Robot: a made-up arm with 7 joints.
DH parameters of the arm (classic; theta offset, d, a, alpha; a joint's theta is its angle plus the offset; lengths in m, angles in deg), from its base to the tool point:
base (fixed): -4.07 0 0 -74.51
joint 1: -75.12 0.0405 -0.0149 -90
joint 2: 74 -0.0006 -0.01 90
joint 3: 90 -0.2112 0.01 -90
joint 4: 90 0.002 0.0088 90
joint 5: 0 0.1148 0.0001 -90
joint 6: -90 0 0.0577 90
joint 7: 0 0.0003 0 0
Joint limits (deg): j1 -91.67..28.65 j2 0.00..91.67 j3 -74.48..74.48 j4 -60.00..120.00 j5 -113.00..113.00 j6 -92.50..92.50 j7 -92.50..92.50
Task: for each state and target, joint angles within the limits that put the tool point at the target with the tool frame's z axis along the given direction. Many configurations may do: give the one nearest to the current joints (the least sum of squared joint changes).
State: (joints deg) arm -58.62 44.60 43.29 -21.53 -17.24 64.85 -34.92
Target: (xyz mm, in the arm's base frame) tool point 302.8 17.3 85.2 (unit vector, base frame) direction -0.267 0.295 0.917
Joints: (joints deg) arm -88.27 9.28 19.99 -6.91 -21.60 60.18 -34.92
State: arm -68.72 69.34 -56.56 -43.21 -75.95 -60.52 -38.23
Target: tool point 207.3 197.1 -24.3 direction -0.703 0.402 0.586
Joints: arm -44.99 80.07 -54.31 -6.16 -90.53 -77.80 -38.23
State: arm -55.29 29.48 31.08 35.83 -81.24 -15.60 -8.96
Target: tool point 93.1 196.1 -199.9 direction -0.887 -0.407 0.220
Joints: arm -22.79 0.00 57.52 4.22 -57.16 -61.10 -8.96
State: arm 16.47 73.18 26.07 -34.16 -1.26 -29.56 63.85
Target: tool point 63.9 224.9 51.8 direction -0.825 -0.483 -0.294
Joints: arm 5.17 65.67 59.41 -17.53 -27.21 -57.78 63.85
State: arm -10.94 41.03 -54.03 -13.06 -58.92 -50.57 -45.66
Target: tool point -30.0 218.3 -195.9 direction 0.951 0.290 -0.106
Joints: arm 7.87 82.23 -74.48 -7.60 -102.25 -3.29 -45.66
